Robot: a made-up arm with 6 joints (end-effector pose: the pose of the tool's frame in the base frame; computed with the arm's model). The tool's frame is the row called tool. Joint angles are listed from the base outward.
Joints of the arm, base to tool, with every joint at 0 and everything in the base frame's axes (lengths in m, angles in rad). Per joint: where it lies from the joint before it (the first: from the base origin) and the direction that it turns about. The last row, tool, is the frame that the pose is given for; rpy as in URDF.
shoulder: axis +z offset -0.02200 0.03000 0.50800
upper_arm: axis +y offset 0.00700 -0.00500 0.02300
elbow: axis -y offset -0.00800 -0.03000 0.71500
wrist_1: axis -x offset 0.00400 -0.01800 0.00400
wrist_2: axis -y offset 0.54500 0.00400 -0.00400
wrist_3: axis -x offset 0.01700 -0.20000 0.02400
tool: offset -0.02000 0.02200 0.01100 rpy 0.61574 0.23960 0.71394
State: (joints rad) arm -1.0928 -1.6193 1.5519 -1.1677 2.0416 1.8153
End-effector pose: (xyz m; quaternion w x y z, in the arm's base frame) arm -0.7106 1.0946 0.6460 0.0327 -0.1517 0.9707 -0.1835
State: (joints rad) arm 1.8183 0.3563 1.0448 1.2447 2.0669 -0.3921
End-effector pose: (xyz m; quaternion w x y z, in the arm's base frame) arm -0.0223 0.5866 1.6578 0.2995 0.1201 0.7073 -0.6290
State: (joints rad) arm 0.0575 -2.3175 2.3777 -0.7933 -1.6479 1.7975
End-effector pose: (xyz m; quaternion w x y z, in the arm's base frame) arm -0.6643 -0.1930 -0.5075 0.1735 -0.3075 -0.6699 -0.6531
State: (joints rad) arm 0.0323 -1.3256 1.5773 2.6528 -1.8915 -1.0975
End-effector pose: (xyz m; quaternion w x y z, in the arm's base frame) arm -1.3188 0.1003 0.7304 0.1004 -0.5872 0.7639 0.2482
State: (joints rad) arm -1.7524 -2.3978 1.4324 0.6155 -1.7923 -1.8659
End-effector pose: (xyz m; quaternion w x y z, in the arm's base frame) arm -0.0971 0.9099 -0.4674 0.5366 -0.2450 -0.5140 0.6227
